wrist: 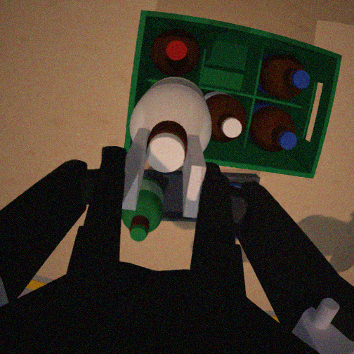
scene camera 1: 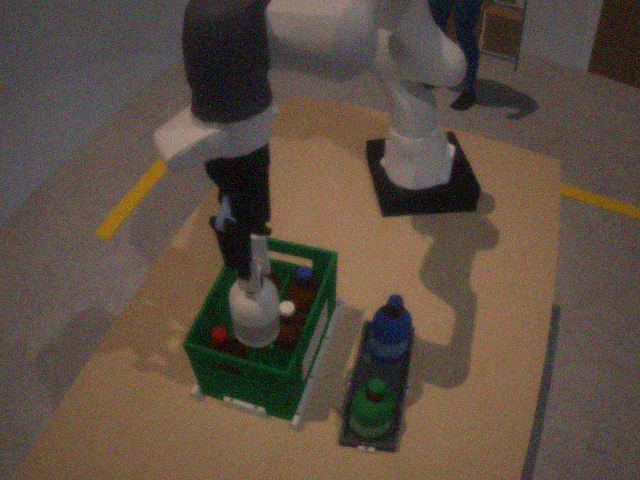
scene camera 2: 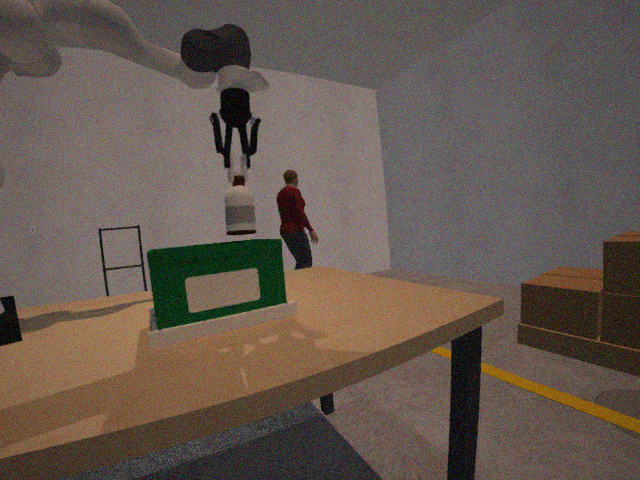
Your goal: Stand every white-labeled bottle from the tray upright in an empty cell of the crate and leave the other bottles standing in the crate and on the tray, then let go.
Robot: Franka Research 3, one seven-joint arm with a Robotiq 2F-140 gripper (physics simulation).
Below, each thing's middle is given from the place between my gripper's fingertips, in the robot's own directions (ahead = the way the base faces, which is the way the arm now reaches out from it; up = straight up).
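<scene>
Measured from my hand, the red-capped bottle (scene camera 1: 221, 341) is 2 cm ahead, 8 cm to the right and 24 cm below. The white-capped bottle (scene camera 1: 291, 322) is 9 cm behind my hand, 1 cm to the right of it and 24 cm below it. Then there is the green bottle (scene camera 1: 373, 405), which I find 19 cm to the left of my hand, 2 cm behind it and 24 cm below it.
</scene>
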